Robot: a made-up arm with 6 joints.
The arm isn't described. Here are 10 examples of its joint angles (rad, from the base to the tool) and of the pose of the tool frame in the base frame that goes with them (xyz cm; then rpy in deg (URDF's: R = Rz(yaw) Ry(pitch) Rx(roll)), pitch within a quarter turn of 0, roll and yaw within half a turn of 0).
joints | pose
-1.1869 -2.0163 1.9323 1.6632 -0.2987 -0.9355 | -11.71 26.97 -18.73 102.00 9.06 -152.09
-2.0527 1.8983 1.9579 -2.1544 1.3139 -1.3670 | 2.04 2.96 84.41 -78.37 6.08 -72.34
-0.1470 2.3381 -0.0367 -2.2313 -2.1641 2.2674 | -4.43 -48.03 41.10 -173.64 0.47 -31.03
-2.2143 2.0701 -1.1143 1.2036 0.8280 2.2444 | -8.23 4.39 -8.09 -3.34 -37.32 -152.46
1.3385 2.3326 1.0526 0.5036 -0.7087 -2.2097 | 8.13 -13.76 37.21 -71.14 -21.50 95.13
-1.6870 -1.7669 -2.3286 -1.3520 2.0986 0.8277 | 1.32 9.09 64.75 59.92 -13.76 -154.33
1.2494 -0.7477 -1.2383 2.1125 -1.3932 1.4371 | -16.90 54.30 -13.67 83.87 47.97 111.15
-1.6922 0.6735 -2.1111 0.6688 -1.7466 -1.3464 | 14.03 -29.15 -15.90 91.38 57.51 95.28
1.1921 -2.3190 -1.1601 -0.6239 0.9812 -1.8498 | -17.06 -34.44 -22.86 13.45 30.68 -39.08
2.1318 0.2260 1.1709 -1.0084 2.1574 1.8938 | -20.37 40.10 -20.87 -43.81 -4.72 75.67
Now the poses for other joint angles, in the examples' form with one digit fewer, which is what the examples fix.
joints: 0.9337 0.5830 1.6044 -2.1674 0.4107 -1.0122
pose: 18.0 -24.2 -70.3 120.4 -32.9 -25.1
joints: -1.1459 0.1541 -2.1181 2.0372 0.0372 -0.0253
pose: -38.0 15.6 -11.4 136.1 19.8 -131.2
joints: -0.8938 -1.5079 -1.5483 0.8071 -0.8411 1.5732
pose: 12.6 -3.6 -11.4 -11.3 49.1 -10.3
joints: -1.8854 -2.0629 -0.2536 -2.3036 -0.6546 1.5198
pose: 35.7 16.4 57.2 135.1 -10.5 129.6
